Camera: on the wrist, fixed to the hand. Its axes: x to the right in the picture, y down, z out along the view.
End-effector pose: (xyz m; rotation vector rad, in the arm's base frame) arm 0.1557 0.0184 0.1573 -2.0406 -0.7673 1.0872
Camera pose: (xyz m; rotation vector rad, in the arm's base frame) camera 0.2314 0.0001 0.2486 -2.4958 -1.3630 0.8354
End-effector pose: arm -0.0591 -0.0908 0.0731 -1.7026 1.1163 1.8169
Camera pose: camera 0.0490 -0.1414 0.0858 -2.0485 0.4046 2.2741
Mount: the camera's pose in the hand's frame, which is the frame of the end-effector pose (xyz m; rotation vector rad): -0.0194 -0.0482 -0.1082 -0.6705 -0.0029 -0.1067
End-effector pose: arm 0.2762 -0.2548 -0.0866 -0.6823 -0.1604 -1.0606
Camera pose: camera 0.2047 -0.3185 -0.1589 -1.2878 0.1706 -1.2224
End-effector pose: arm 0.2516 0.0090 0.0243 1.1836 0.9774 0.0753
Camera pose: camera 0.1467 0.0584 -0.0066 0.5153 0.9091 0.2923
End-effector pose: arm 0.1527 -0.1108 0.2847 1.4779 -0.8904 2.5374
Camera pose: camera 0.0956 -0.0109 0.2504 1.2569 -1.4266 1.8688
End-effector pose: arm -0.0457 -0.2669 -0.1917 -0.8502 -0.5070 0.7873
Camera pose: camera 0.0349 -0.3525 -0.2160 -1.4250 -0.8327 0.5168
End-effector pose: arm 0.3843 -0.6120 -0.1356 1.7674 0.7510 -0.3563
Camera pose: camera 0.3245 -0.5085 -0.1247 1.0987 0.8437 -0.1479
